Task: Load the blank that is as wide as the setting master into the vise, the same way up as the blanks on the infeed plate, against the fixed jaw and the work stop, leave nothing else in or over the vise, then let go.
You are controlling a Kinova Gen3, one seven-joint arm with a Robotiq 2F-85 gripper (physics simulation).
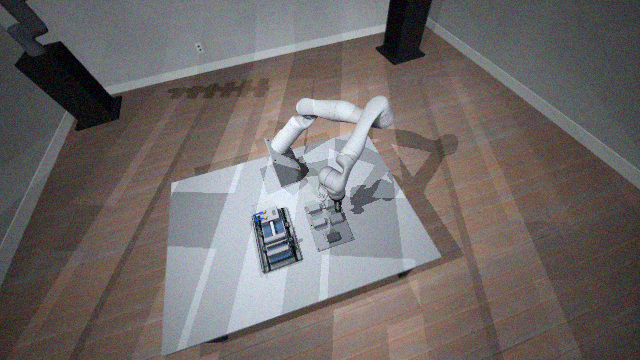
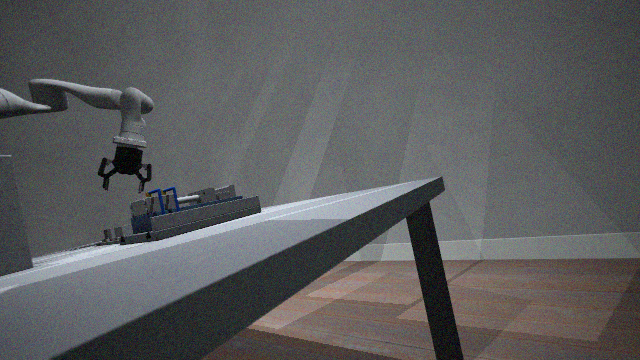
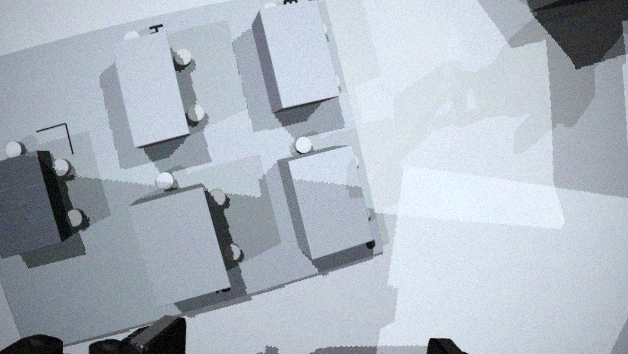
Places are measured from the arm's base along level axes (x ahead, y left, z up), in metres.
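Where they show: gripper, between the fingertips: (image 2: 123, 191); arm's base, origin of its link: (image 1: 278, 148).
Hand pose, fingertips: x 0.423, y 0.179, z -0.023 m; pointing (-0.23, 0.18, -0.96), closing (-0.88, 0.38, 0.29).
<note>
Each offset is from my fingertips to the top centre of the thing. "*": to the spot under its first point. Level surfaces: height alone.
My gripper (image 1: 338, 209) (image 2: 123, 189) (image 3: 305, 344) is open and empty, pointing down above the infeed plate {dx +0.029, dy -0.077, dz -0.148 m} (image 1: 325, 245) (image 3: 100, 300). Four pale blanks stand on the plate: the lower-left blank {dx +0.036, dy -0.031, dz -0.112 m} (image 3: 182, 245) looks widest, beside a lower-right blank {dx -0.056, dy -0.025, dz -0.112 m} (image 3: 330, 200), an upper-left blank {dx +0.022, dy -0.120, dz -0.112 m} (image 3: 152, 92) and an upper-right blank {dx -0.066, dy -0.114, dz -0.112 m} (image 3: 300, 57). A dark block {dx +0.119, dy -0.085, dz -0.123 m} (image 1: 333, 236) (image 3: 25, 200) sits at the plate's other end. The vise {dx +0.001, dy -0.352, dz -0.057 m} (image 1: 278, 247) (image 2: 200, 215) has pale cross pieces over a blue bed; its contents are too small to identify. I cannot tell which piece is the setting master.
White locating pins, such as one pin {dx -0.057, dy -0.061, dz -0.140 m} (image 3: 303, 145), stand beside the blanks. Blue handles {* dx -0.145, dy -0.402, dz -0.136 m} (image 1: 259, 216) (image 2: 172, 199) with yellow parts rise at the vise's end nearest the arm base (image 1: 287, 167). The vise and plate stand side by side on the white table {dz -0.157 m} (image 1: 220, 300).
</note>
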